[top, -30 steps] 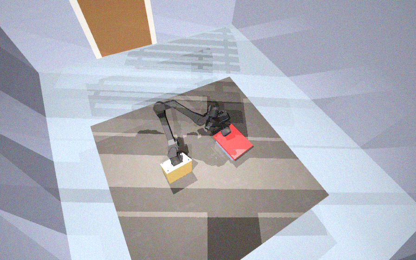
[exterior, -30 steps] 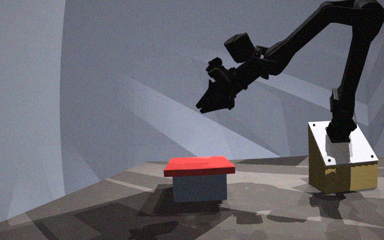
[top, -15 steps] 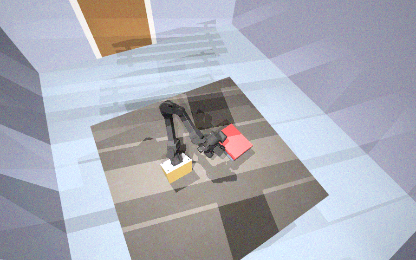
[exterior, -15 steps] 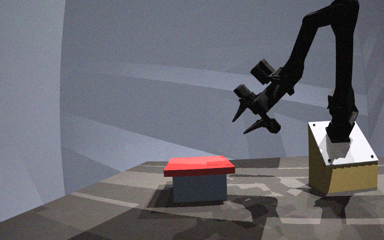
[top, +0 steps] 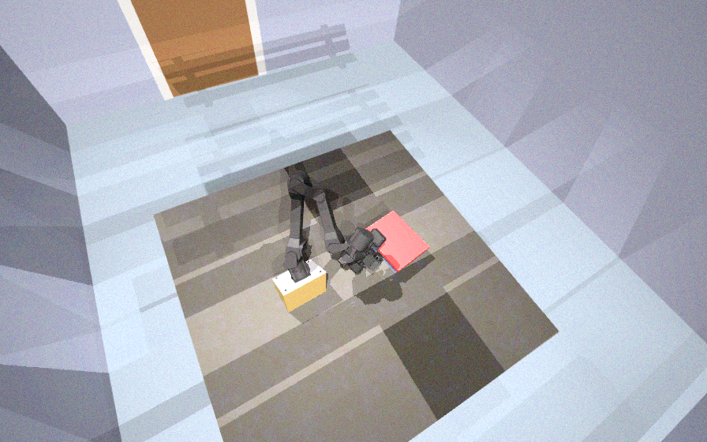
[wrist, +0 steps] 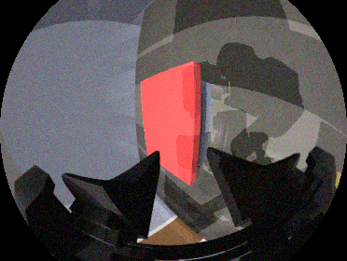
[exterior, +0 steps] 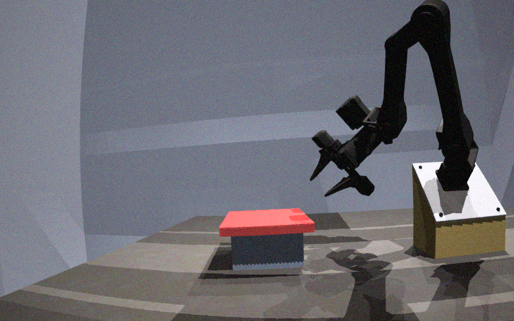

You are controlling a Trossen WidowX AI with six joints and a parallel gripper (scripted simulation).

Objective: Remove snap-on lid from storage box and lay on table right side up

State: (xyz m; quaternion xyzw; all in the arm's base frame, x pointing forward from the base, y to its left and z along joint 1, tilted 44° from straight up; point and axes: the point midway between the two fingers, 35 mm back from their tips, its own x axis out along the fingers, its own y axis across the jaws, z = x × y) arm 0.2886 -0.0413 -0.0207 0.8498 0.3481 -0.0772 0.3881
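The red lid lies 120 mm ahead of my gripper tip, 20 mm to the left of it and 60 mm below it. The rest, counted from my gripper tip: storage box (120 mm ahead, 20 mm to the left, 110 mm below).
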